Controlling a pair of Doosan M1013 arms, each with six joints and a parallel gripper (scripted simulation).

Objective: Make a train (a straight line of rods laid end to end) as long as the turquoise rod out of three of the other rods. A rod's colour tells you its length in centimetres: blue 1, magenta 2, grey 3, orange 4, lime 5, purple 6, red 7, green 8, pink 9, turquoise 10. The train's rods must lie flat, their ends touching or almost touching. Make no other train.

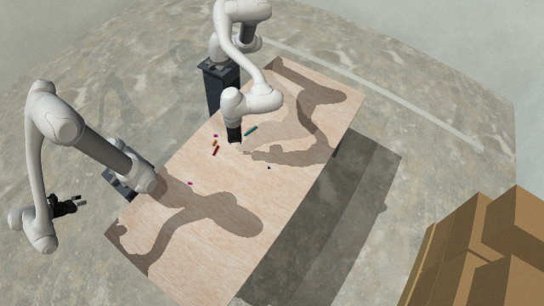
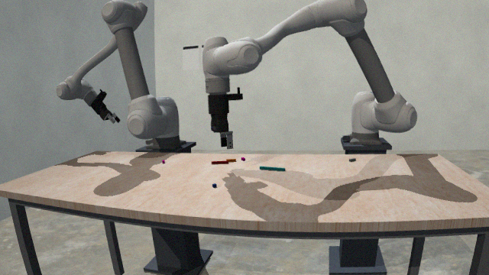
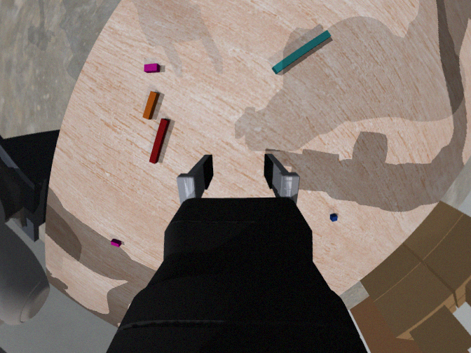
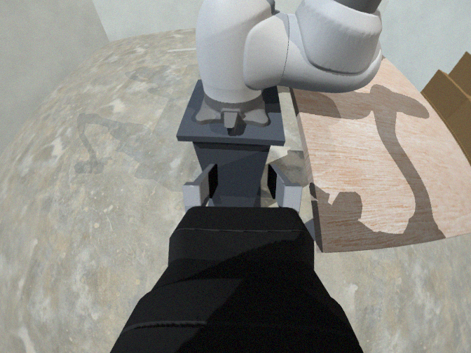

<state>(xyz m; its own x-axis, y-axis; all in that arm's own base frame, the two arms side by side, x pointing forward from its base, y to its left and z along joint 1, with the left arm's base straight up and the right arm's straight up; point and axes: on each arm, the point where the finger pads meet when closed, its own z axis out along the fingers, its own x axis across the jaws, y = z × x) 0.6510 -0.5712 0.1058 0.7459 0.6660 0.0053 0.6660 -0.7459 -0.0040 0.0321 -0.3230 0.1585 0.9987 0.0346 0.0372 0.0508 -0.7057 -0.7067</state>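
The orange rod lies 140 mm behind my left hand, 100 mm below it and 10 mm to the right of it. Round my left hand: turquoise rod: 170 mm to the left, 100 mm below; then red rod: 110 mm behind, 100 mm below, 50 mm to the right; then blue rod: 210 mm ahead, 100 mm below, 10 mm to the right.
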